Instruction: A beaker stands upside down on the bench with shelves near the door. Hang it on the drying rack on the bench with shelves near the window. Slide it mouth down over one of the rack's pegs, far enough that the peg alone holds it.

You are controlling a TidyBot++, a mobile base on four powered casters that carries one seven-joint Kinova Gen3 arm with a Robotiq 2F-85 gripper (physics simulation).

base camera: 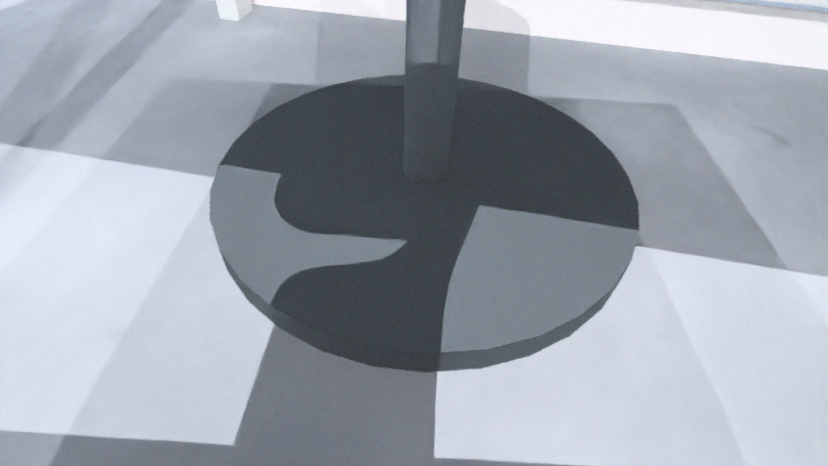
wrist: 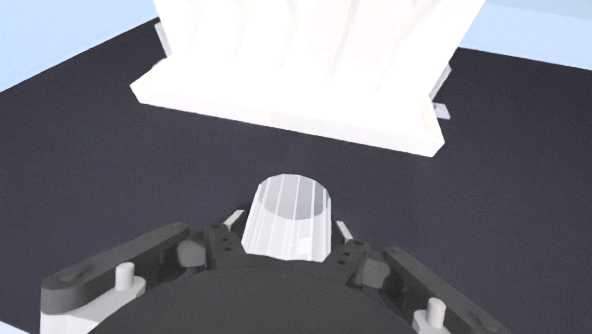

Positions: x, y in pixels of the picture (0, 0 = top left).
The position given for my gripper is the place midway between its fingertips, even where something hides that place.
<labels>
My gripper shows in the wrist view (288, 228); in the base camera view it is out of frame. A clear glass beaker shows in the wrist view (290, 218); in the base camera view it is out of frame.
</labels>
